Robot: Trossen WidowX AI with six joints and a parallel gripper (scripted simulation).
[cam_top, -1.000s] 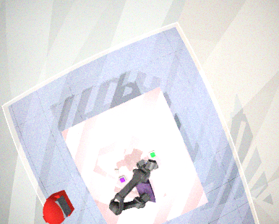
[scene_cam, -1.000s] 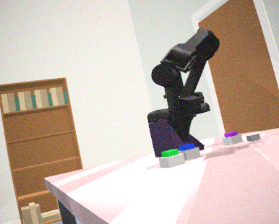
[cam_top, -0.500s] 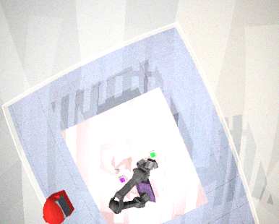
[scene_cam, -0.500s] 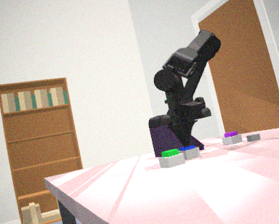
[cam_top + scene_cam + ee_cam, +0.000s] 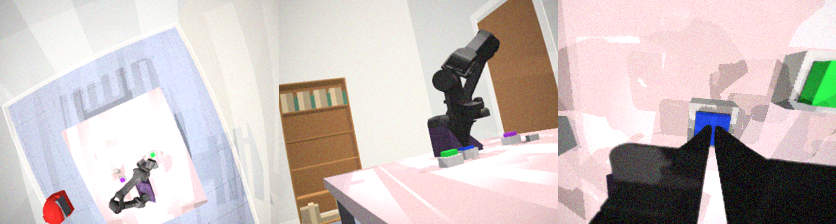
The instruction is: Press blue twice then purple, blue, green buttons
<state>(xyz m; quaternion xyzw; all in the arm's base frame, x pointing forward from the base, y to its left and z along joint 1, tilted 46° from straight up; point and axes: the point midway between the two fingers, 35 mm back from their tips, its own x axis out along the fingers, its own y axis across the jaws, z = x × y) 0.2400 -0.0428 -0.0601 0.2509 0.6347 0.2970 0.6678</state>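
My gripper tip is 10 mm above the blue button. The rest, counted from my gripper tip: purple button (210 mm to the left, 60 mm behind); then green button (80 mm to the right, 60 mm ahead); then small grey block (240 mm to the left, 20 mm below, 20 mm ahead).
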